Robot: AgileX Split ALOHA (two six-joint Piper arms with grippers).
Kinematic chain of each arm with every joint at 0, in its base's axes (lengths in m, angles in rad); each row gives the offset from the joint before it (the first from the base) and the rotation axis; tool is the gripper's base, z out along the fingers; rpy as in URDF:
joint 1: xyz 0 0 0.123 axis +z
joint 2: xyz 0 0 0 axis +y
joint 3: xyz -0.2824 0 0.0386 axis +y
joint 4: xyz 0.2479 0 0.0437 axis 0.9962 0 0.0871
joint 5: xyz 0 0 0 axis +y
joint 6: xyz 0.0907 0 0.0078 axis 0.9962 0 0.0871
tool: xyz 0 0 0 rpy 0 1.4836 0
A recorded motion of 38 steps. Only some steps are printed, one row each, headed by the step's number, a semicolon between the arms.
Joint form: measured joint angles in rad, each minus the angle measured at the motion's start. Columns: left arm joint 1, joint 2, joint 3, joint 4, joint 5, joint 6; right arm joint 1, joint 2, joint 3, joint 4, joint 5, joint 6.
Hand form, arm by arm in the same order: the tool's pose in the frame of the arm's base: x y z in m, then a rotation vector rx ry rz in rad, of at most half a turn. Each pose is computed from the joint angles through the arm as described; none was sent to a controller.
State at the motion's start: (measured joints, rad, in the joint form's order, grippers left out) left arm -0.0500 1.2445 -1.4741 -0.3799 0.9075 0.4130; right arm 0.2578 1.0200 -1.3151 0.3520 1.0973 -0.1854
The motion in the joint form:
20: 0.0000 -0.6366 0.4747 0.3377 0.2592 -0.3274; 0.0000 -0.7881 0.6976 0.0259 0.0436 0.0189
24: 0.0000 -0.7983 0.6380 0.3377 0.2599 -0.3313; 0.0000 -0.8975 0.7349 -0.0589 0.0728 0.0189
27: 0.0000 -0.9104 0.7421 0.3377 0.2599 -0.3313; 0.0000 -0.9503 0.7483 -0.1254 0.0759 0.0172
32: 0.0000 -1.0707 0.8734 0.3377 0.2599 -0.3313; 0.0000 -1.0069 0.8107 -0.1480 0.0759 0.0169
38: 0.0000 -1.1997 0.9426 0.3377 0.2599 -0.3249; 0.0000 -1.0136 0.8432 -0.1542 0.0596 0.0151
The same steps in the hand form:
20: 0.0726 -0.0072 0.3931 0.1549 2.2528 -0.0337; 0.0077 0.0336 0.3079 -0.4765 2.1642 0.5193
24: 0.0444 -0.0058 0.3563 0.1507 2.2554 -0.0358; -0.0068 0.0233 0.2942 -0.4854 2.1298 0.4118
27: 0.0278 -0.0049 0.3310 0.1504 2.2474 -0.0356; -0.0121 0.0163 0.2889 -0.4807 2.0999 0.3280
32: 0.0081 -0.0039 0.2969 0.1492 2.2184 -0.0348; -0.0135 0.0140 0.2711 -0.4793 2.1077 0.3004
38: -0.0065 -0.0032 0.2778 0.1537 2.1582 -0.0296; -0.0102 0.0143 0.2633 -0.4777 2.1180 0.2923

